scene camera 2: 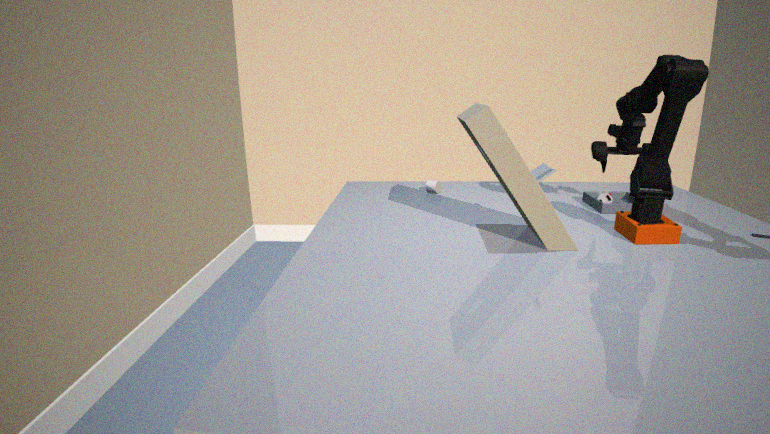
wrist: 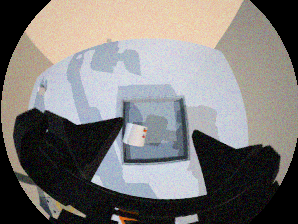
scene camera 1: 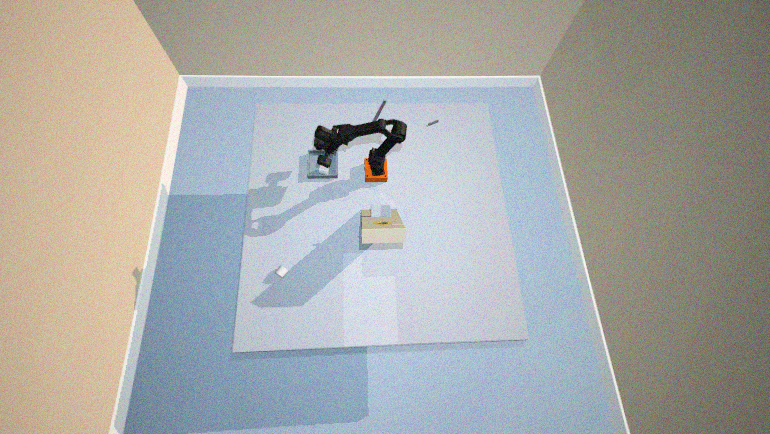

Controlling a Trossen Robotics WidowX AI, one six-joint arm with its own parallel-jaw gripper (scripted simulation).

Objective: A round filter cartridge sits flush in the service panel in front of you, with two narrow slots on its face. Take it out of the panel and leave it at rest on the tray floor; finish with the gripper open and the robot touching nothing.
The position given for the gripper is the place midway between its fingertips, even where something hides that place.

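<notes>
In scene camera 2 the gripper (scene camera 2: 618, 172) is open and holds nothing, and the same view shows a grey tray (scene camera 2: 622, 201) and a beige service panel (scene camera 2: 493, 142). The panel appears in scene camera 1 (scene camera 1: 391, 229) as well. In the wrist view, the gripper (wrist: 159, 127) is visible again, together with the tray (wrist: 167, 141).
</notes>
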